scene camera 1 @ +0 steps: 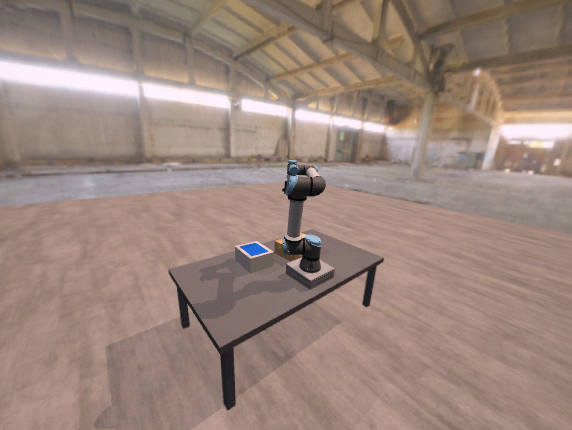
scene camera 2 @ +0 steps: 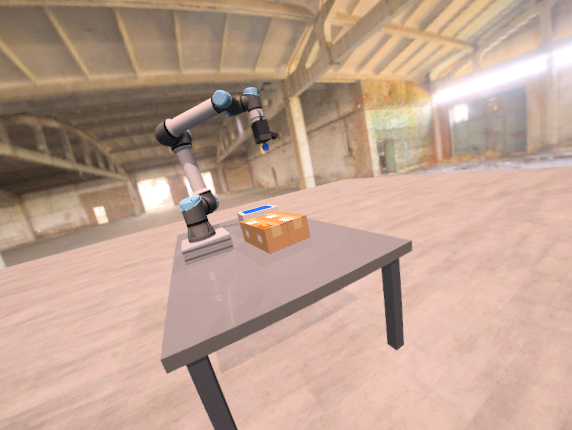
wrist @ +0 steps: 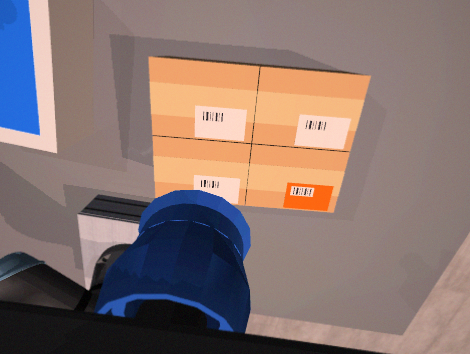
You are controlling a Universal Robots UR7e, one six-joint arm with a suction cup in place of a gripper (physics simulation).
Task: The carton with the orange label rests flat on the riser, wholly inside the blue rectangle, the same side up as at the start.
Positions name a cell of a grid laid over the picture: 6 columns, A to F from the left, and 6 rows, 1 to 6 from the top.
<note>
My suction cup (wrist: C5) holds nothing. On the table rests a riser with blue rectangle (scene camera 1: C4).
The riser with blue rectangle is seen too in the wrist view (wrist: A1).
</note>
